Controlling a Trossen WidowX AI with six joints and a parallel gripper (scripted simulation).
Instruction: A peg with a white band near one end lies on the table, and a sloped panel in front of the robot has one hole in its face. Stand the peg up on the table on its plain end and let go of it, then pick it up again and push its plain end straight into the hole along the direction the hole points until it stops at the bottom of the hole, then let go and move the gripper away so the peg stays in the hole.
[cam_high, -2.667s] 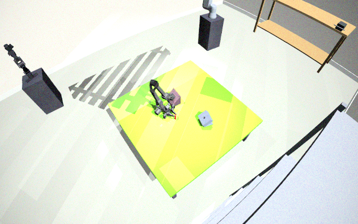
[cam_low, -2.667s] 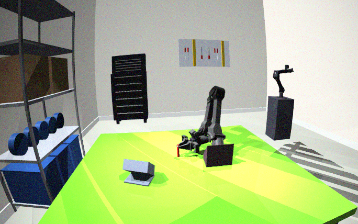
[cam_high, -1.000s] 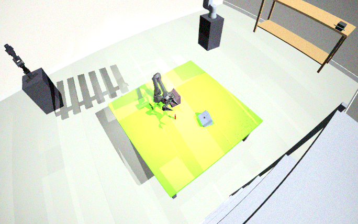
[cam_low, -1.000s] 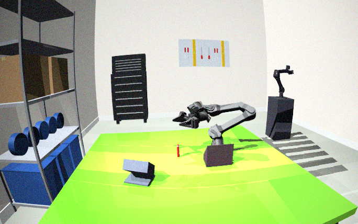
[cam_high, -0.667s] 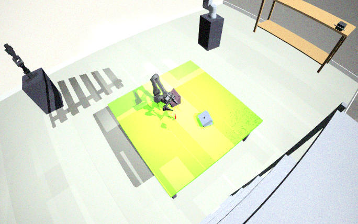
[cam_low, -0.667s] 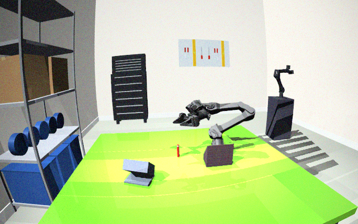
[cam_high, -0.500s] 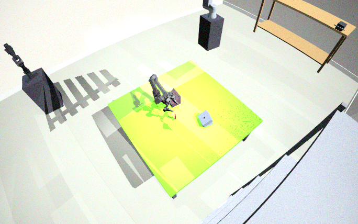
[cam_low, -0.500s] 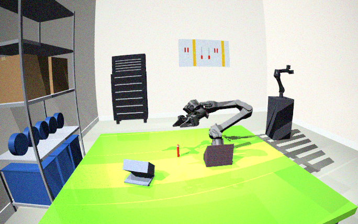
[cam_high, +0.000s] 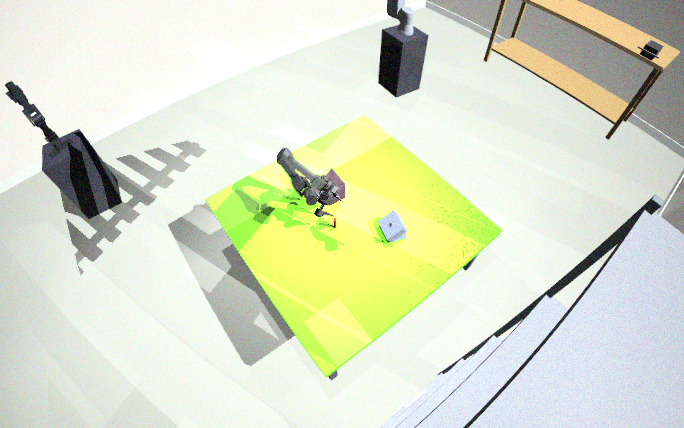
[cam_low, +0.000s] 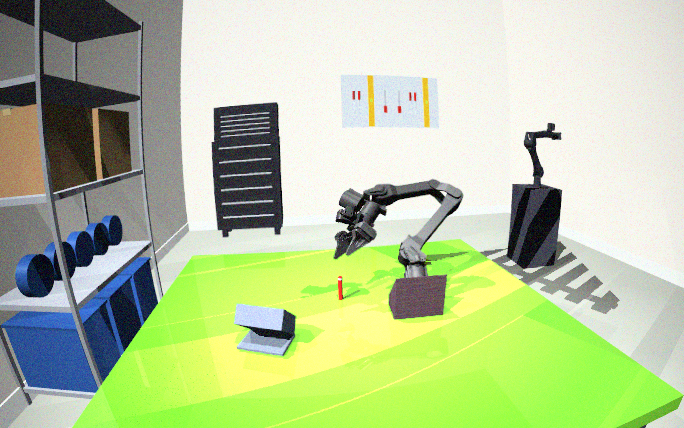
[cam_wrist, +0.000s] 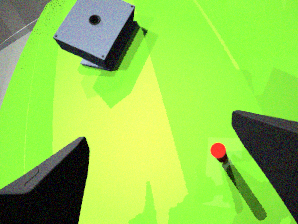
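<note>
Now: the red peg 100 mm below my gripper tip and 30 mm to the right of it. Also, from my gripper tip: grey sloped panel (220 mm to the left, 200 mm ahead, 90 mm below).
</note>
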